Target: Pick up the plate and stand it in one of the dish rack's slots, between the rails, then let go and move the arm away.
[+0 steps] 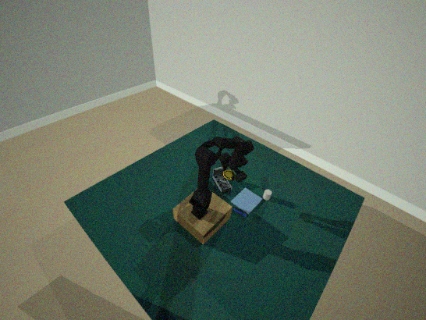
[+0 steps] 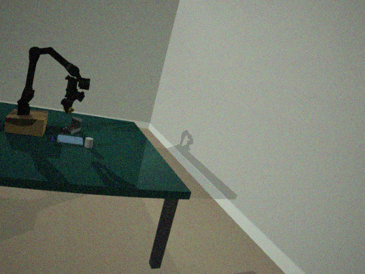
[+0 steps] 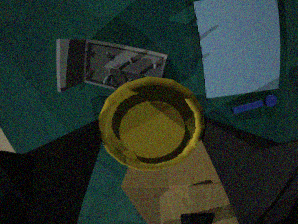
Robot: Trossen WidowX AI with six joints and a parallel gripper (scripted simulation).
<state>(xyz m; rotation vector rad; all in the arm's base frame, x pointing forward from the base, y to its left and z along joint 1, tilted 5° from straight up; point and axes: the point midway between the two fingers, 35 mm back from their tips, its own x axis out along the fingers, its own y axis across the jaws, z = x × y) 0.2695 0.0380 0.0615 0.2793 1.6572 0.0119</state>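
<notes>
My gripper tip is now 30 mm short of the grey dish rack, 70 mm to the right of it and 120 mm above it. Also, from my gripper tip: yellow plate (10 mm above); then pale blue mat (40 mm ahead, 130 mm to the right, 140 mm below); then white cup (150 mm ahead, 200 mm to the right, 120 mm below).
</notes>
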